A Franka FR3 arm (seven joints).
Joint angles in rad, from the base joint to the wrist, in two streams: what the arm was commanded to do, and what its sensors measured. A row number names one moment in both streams.
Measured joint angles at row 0:
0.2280 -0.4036 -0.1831 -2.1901 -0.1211 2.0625 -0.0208
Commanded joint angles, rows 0 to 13:
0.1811 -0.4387 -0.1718 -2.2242 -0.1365 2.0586 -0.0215
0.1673 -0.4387 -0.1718 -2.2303 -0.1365 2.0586 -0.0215
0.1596 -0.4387 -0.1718 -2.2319 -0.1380 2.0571 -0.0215
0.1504 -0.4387 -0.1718 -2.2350 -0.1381 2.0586 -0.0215
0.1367 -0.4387 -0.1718 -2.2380 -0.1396 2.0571 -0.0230
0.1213 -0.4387 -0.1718 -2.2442 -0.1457 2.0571 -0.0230
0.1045 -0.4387 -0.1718 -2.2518 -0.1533 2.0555 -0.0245
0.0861 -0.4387 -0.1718 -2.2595 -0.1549 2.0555 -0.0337
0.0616 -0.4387 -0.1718 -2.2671 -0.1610 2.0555 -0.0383
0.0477 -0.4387 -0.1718 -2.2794 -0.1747 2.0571 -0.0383
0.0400 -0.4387 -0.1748 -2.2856 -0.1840 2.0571 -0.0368
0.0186 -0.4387 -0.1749 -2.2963 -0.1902 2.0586 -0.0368
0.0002 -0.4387 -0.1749 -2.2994 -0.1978 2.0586 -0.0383
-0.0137 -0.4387 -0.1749 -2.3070 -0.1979 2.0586 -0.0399
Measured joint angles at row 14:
0.0383 -0.4040 -0.1863 -2.2806 -0.1771 2.0614 -0.0261
